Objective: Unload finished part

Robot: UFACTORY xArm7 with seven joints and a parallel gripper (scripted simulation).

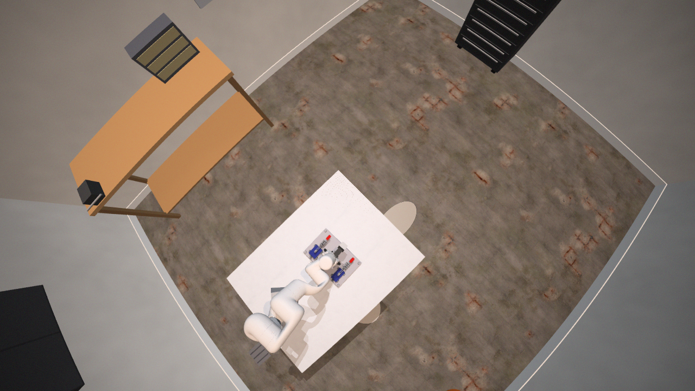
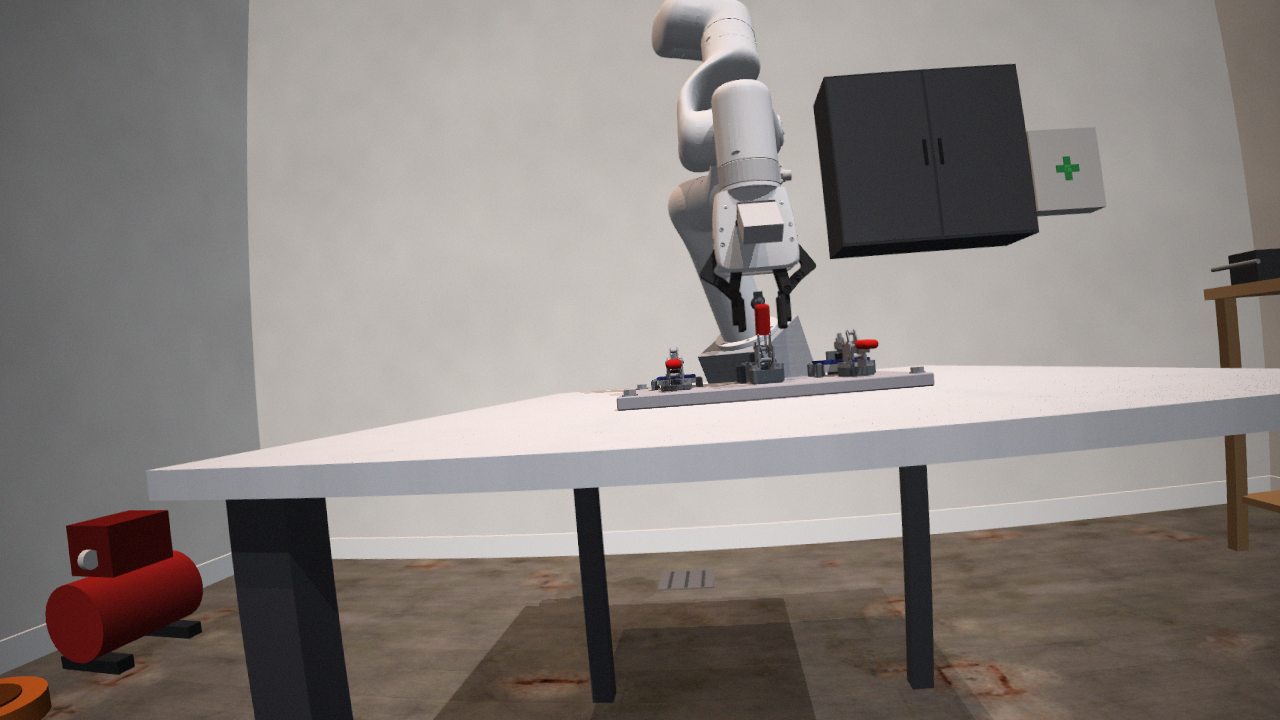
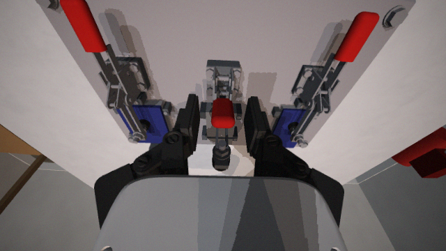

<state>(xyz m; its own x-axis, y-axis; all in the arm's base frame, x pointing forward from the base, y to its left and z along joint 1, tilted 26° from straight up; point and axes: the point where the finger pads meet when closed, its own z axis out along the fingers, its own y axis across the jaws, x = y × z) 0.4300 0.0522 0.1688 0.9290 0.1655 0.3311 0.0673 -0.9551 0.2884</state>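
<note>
My gripper is now 80 mm past the grey finished part, 10 mm to the left of it and 60 mm above it. Round my hand: fixture plate: 30 mm behind, 90 mm below; then blue blank: 80 mm behind, 120 mm to the right, 70 mm below.
</note>
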